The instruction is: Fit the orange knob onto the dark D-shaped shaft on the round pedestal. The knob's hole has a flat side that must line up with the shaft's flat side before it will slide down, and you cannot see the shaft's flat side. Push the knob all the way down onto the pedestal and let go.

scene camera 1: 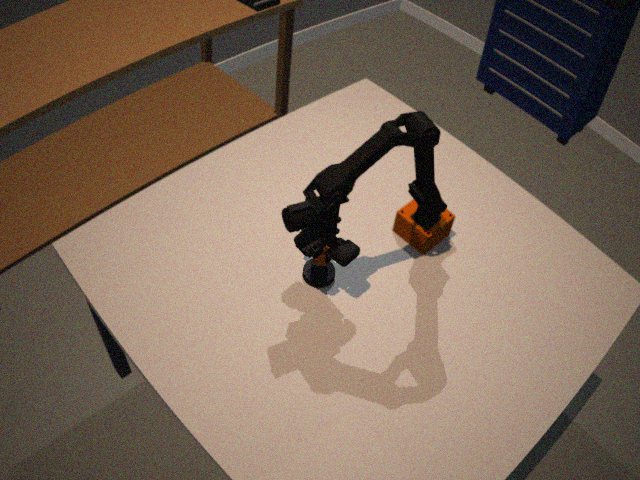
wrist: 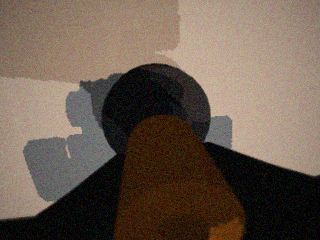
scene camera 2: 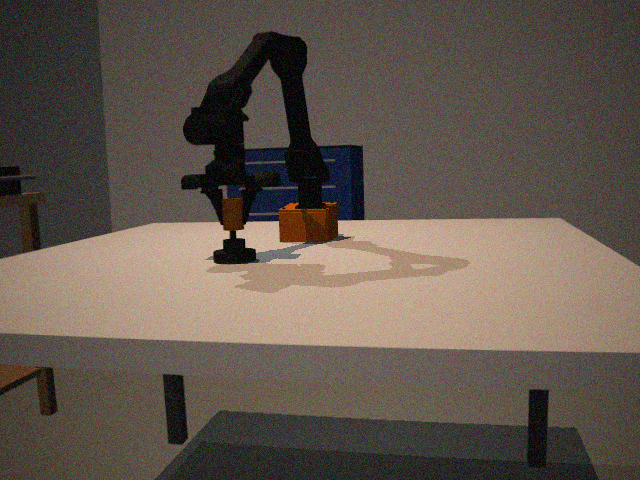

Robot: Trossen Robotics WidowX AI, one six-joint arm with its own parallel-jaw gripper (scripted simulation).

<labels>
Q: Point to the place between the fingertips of my gripper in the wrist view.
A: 164, 156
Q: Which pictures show my gripper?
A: Scene camera 1, the wrist view and scene camera 2: all of them.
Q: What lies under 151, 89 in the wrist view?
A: A dark round pedestal.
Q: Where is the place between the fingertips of my gripper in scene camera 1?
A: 321, 257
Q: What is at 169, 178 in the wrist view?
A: An orange knob.
</labels>
